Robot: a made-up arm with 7 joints. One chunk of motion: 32 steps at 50 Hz.
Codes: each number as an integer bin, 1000 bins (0 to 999) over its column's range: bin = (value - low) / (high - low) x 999, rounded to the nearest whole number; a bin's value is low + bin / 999 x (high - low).
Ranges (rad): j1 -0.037..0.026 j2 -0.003..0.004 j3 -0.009..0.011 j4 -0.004..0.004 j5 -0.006..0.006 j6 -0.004..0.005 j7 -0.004..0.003
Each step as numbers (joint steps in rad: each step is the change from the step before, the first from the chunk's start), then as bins.
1 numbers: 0.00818 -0.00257 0.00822 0.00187 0.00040 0.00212 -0.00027
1 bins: 716 61 860 733 533 679 532
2 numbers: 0.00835 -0.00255 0.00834 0.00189 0.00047 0.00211 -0.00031
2 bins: 719 64 866 736 539 678 527
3 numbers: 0.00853 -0.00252 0.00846 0.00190 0.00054 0.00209 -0.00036
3 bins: 722 69 872 737 544 676 519
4 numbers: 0.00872 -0.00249 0.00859 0.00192 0.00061 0.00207 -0.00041
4 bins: 725 73 879 739 550 674 512
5 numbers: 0.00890 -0.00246 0.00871 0.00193 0.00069 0.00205 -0.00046
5 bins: 728 77 885 741 557 672 505
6 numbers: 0.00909 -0.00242 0.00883 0.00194 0.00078 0.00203 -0.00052
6 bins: 731 83 891 742 564 669 497
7 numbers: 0.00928 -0.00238 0.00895 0.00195 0.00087 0.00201 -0.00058
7 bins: 734 88 897 743 572 667 488
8 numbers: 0.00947 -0.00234 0.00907 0.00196 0.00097 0.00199 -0.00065
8 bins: 737 94 903 744 580 665 478
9 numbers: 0.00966 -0.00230 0.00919 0.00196 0.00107 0.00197 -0.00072
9 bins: 740 100 909 744 589 663 468
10 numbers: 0.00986 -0.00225 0.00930 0.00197 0.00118 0.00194 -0.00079
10 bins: 743 107 914 746 598 659 458
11 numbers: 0.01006 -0.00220 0.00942 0.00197 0.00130 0.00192 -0.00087
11 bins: 746 114 920 746 608 657 447
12 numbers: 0.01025 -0.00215 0.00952 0.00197 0.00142 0.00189 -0.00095
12 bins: 749 121 925 746 618 654 435
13 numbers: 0.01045 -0.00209 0.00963 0.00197 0.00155 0.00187 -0.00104
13 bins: 752 130 931 746 629 652 422
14 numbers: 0.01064 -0.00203 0.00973 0.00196 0.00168 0.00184 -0.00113
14 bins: 755 138 936 744 639 648 410
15 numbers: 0.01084 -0.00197 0.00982 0.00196 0.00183 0.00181 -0.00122
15 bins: 759 147 940 744 652 645 397
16 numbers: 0.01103 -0.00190 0.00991 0.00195 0.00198 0.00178 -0.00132
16 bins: 762 157 945 743 664 642 382
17 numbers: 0.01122 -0.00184 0.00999 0.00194 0.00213 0.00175 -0.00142
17 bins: 765 166 949 742 677 638 368
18 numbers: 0.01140 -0.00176 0.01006 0.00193 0.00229 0.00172 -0.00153
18 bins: 767 177 952 741 690 635 353
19 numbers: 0.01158 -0.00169 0.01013 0.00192 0.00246 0.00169 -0.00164
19 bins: 770 187 956 739 704 632 337
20 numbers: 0.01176 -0.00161 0.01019 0.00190 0.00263 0.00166 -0.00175
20 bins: 773 198 959 737 718 628 321
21 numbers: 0.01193 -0.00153 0.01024 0.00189 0.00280 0.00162 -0.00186
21 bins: 776 210 961 736 733 624 305
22 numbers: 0.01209 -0.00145 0.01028 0.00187 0.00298 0.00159 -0.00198
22 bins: 778 221 963 733 748 620 288
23 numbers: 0.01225 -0.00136 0.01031 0.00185 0.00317 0.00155 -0.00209
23 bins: 781 234 965 731 763 616 273
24 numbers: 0.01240 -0.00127 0.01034 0.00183 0.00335 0.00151 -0.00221
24 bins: 783 247 966 728 778 612 255
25 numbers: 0.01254 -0.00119 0.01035 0.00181 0.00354 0.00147 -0.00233
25 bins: 786 258 967 726 794 607 238
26 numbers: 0.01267 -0.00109 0.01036 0.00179 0.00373 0.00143 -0.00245
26 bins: 788 273 967 723 810 603 221
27 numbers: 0.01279 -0.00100 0.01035 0.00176 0.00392 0.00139 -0.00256
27 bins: 790 285 967 719 826 598 206
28 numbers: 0.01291 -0.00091 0.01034 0.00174 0.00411 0.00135 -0.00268
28 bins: 791 298 966 717 842 594 188
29 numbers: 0.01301 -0.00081 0.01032 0.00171 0.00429 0.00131 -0.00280
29 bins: 793 313 965 713 857 589 171
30 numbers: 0.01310 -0.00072 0.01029 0.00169 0.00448 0.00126 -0.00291
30 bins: 794 325 964 711 872 584 156
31 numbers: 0.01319 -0.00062 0.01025 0.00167 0.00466 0.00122 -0.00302
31 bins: 796 340 962 708 887 579 140
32 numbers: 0.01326 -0.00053 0.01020 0.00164 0.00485 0.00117 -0.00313
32 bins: 797 353 959 704 903 574 124
